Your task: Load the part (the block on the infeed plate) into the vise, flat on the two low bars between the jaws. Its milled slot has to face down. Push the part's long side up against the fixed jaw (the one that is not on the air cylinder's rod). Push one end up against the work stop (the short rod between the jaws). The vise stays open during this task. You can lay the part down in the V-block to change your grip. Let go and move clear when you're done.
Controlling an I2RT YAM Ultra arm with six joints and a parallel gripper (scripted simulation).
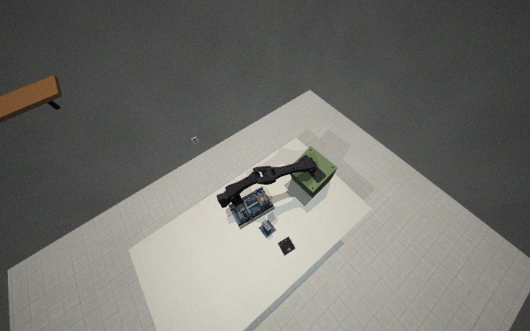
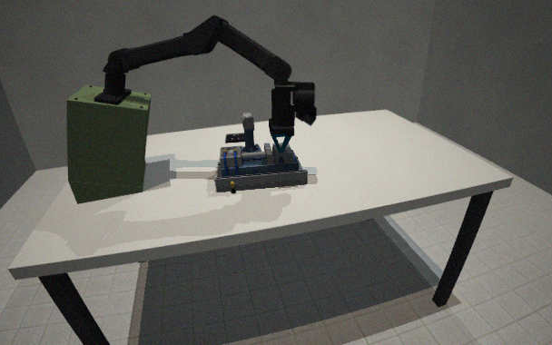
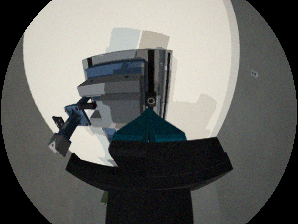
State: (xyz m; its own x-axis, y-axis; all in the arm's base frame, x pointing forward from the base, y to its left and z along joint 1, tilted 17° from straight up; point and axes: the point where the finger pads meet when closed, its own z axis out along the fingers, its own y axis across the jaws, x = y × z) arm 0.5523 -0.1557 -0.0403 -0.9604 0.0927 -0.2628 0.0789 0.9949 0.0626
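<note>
Right now my hand is 4 cm to the right of the grey block part and 3 cm above it. From my hand the other things lie so: cylinder rod 8 cm behind, 7 cm to the left, 4 cm below; then air cylinder 16 cm behind, 8 cm to the left, 4 cm below; then vise 8 cm below, 7 cm to the left, 6 cm behind.
</note>
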